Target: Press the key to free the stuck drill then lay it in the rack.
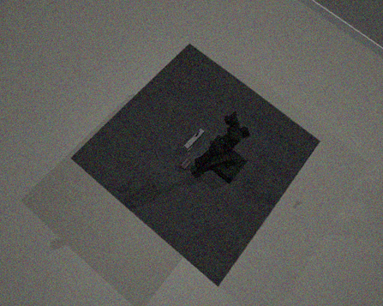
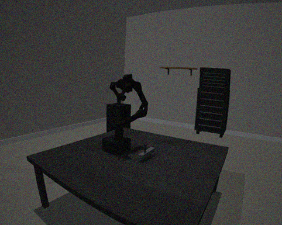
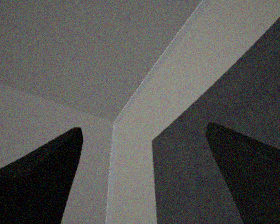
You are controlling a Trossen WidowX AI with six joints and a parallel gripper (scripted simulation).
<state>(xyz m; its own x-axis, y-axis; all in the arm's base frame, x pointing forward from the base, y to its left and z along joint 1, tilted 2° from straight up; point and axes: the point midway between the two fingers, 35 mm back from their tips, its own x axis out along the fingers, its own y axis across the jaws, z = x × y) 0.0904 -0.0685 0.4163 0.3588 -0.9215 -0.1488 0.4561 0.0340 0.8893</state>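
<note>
The drill is 46 cm below my gripper tip, 17 cm ahead of it and 12 cm to the left of it. From my gripper tip the other things lie so: light grey fixture bar: 47 cm below, 17 cm ahead, 10 cm to the left.
</note>
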